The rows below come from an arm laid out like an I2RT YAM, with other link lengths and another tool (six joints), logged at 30 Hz.
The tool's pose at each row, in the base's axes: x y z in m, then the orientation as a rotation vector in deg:
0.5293 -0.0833 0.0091 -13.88 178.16 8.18
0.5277 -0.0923 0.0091 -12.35 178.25 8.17
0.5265 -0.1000 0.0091 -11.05 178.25 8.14
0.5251 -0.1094 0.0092 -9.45 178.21 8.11
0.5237 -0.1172 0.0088 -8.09 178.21 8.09
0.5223 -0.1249 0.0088 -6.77 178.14 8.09
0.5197 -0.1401 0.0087 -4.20 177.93 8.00
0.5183 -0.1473 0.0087 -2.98 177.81 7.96
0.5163 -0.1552 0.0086 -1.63 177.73 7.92
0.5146 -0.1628 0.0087 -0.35 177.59 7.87
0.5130 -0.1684 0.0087 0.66 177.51 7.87
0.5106 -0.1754 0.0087 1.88 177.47 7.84
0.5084 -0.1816 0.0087 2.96 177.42 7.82
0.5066 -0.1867 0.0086 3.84 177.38 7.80
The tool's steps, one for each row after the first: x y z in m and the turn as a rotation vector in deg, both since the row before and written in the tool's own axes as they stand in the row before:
0.0030 -0.0086 -0.0009 0.02 -0.07 0.98
0.0022 -0.0074 -0.0007 0.03 -0.12 0.83
0.0025 -0.0091 -0.0010 0.04 -0.18 1.02
0.0022 -0.0076 -0.0003 0.03 -0.11 0.87
0.0021 -0.0075 -0.0007 0.01 -0.16 0.84
0.0037 -0.0149 -0.0014 0.08 -0.36 1.63
0.0017 -0.0071 -0.0007 0.04 -0.18 0.78
0.0023 -0.0078 -0.0007 0.04 -0.14 0.86
0.0018 -0.0075 -0.0008 0.04 -0.19 0.82
0.0016 -0.0056 -0.0006 0.01 -0.11 0.65
0.0023 -0.0070 -0.0007 0.03 -0.07 0.78
0.0021 -0.0062 -0.0006 0.03 -0.07 0.69
0.0016 -0.0051 -0.0004 0.02 -0.05 0.57

